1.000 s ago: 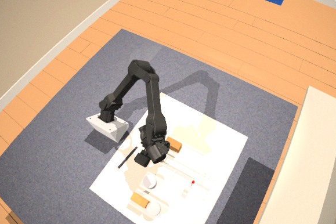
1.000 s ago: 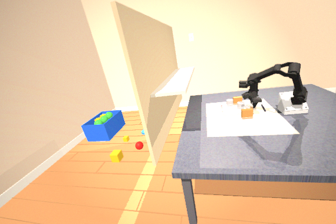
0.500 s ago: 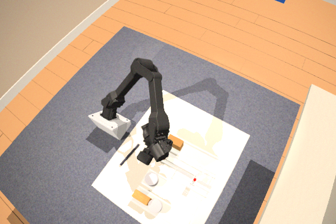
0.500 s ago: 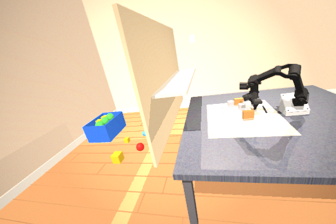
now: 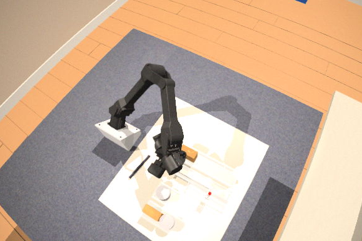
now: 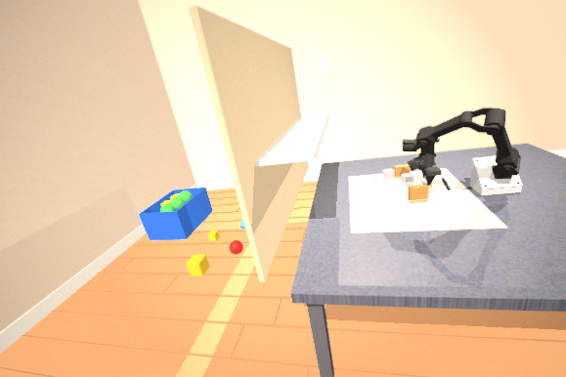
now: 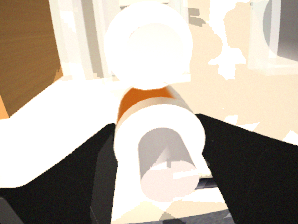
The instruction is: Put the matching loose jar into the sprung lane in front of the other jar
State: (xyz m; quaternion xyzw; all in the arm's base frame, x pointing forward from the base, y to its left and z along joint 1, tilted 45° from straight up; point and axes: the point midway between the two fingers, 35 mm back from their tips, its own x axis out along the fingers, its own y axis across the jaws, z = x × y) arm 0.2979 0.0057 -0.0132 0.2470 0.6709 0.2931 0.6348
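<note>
Right now the thin black bar is 110 mm behind my gripper tip, 80 mm to the right of it and 40 mm below it. Round my gripper tip: red marker (230 mm ahead, 30 mm to the right, 20 mm above).
</note>
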